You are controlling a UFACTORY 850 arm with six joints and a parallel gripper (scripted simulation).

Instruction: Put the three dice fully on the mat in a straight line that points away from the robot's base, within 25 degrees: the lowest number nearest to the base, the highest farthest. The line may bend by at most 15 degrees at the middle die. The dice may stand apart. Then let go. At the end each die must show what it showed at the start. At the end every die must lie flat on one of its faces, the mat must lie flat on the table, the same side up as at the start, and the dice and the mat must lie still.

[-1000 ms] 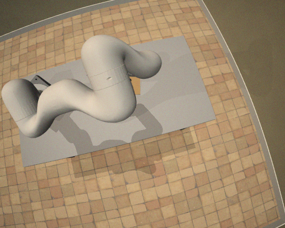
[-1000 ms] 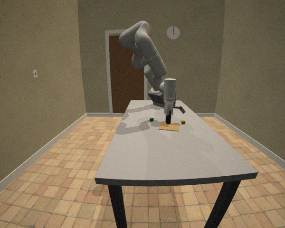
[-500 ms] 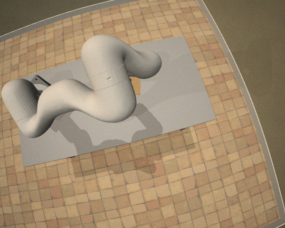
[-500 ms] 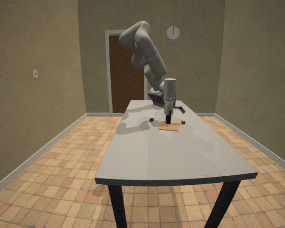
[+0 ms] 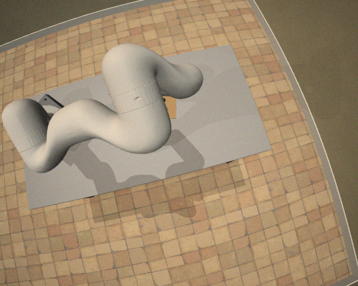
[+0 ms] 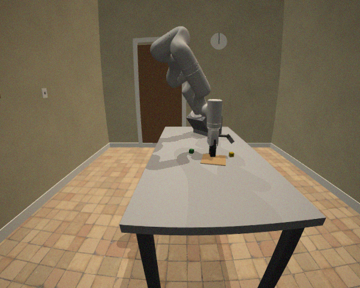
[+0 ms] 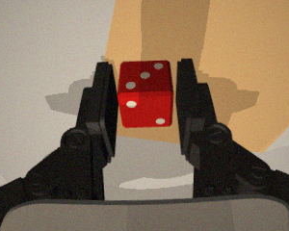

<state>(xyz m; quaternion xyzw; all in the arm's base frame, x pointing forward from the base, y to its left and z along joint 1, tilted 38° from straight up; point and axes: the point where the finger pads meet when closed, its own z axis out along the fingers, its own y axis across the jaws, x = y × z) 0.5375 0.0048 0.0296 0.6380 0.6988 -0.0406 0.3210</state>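
My gripper is now 1 cm above the red die. Also, from my hand: green die: 7 cm behind, 12 cm to the right, 1 cm below; yellow die: 1 cm ahead, 12 cm to the left, 1 cm below; mat: 5 cm ahead, 2 cm below.
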